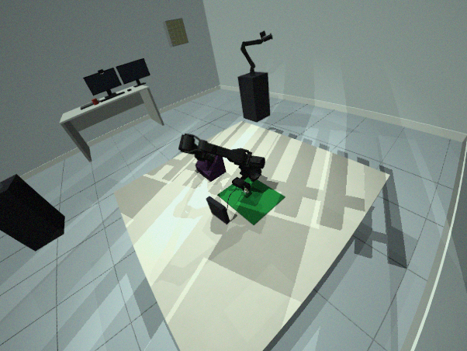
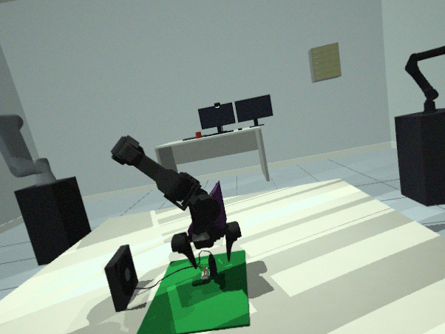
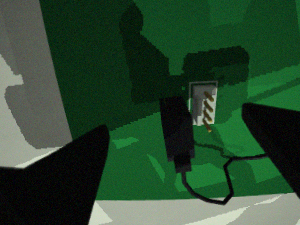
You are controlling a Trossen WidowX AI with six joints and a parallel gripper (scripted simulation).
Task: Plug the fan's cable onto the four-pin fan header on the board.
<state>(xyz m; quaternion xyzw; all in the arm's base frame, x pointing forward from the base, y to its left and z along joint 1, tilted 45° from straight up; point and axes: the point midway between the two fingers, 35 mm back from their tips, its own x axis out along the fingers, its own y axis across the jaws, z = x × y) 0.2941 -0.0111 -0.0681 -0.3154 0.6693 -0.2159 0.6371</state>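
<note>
Right now my gripper tip is 1 cm past the black fan plug and 1 cm above it. From my gripper tip the other things lie so: green board: 5 cm below, 4 cm ahead, 3 cm to the right; then black fan: 23 cm to the right, 3 cm ahead, 3 cm above; then pale header: 3 cm to the right, 3 cm below.
</note>
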